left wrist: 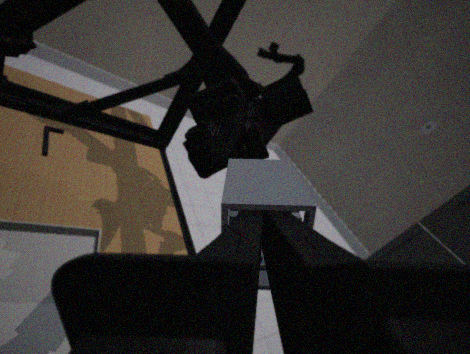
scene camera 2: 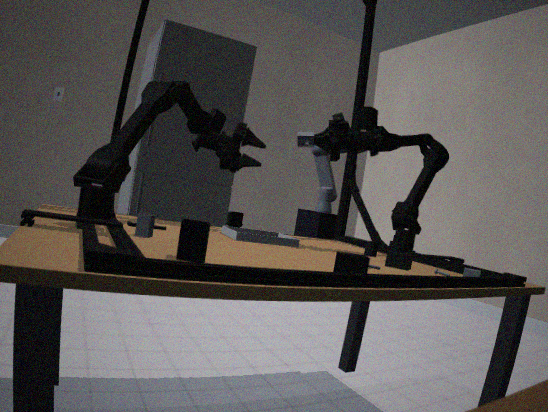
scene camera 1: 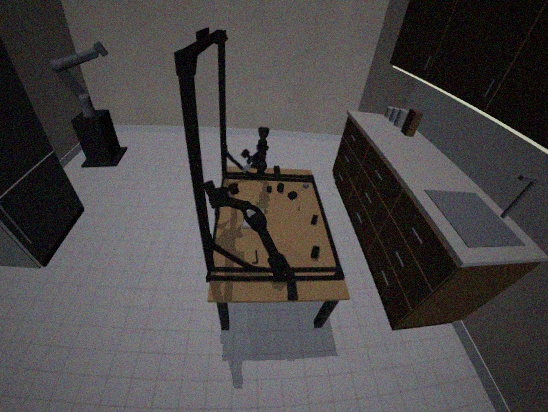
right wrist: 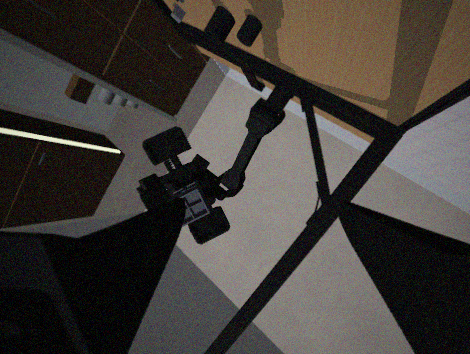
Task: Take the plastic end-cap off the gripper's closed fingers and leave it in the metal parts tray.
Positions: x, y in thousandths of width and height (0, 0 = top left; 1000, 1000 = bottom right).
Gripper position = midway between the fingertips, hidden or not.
I see my left gripper (scene camera 2: 557, 336), my right gripper (scene camera 2: 481, 380), a grey plastic end-cap (left wrist: 535, 521) and a metal parts tray (left wrist: 86, 705).
My left gripper is seen too in the left wrist view (left wrist: 554, 589) and in the right wrist view (right wrist: 399, 575). My right gripper is seen too in the right wrist view (right wrist: 556, 586).
